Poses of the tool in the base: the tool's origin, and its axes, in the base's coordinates. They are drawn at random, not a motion.
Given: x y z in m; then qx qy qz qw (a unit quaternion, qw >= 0).
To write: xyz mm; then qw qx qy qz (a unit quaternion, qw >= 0). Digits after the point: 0 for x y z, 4 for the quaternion.
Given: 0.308 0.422 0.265 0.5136 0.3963 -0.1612 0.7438
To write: 308 422 265 0.7438 0.5136 0.3963 -0.1612
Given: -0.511 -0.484 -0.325 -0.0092 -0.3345 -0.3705 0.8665
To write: -511 -484 -325 0.8665 -0.0092 -0.3345 -0.3705
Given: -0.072 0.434 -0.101 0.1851 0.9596 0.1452 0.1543
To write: -72 434 -101 0.1543 0.1851 0.9596 0.1452
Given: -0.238 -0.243 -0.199 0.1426 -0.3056 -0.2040 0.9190
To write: -238 -243 -199 0.9190 0.1426 -0.3056 -0.2040
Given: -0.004 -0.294 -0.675 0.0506 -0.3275 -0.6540 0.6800
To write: -4 -294 -675 0.6800 0.0506 -0.3275 -0.6540
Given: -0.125 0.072 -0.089 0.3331 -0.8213 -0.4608 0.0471
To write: -125 72 -89 0.0471 0.3331 -0.8213 -0.4608
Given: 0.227 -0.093 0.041 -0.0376 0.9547 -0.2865 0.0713
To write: 227 -93 41 0.0713 -0.0376 0.9547 -0.2865
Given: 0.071 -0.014 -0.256 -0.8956 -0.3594 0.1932 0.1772
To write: 71 -14 -256 0.1772 -0.8956 -0.3594 0.1932
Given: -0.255 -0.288 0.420 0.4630 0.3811 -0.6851 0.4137
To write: -255 -288 420 0.4137 0.4630 0.3811 -0.6851
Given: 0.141 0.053 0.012 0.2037 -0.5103 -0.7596 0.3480
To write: 141 53 12 0.3480 0.2037 -0.5103 -0.7596
